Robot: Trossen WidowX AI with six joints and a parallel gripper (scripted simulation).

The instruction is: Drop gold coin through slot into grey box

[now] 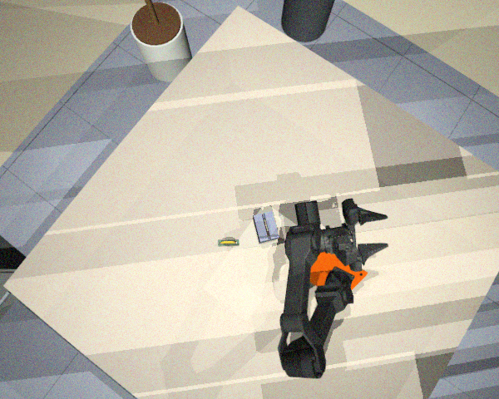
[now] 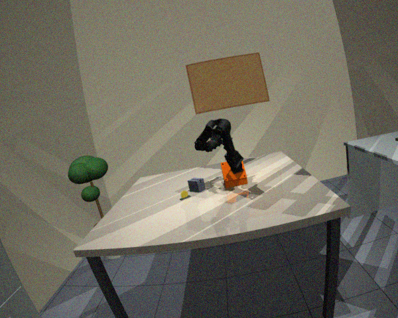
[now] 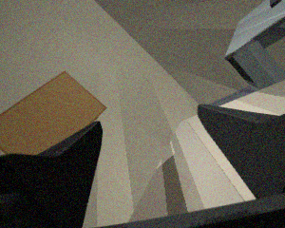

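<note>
Now: the thin gold coin 360 mm ahead of my gripper tip, 190 mm to the left of it and 270 mm below it.
</note>
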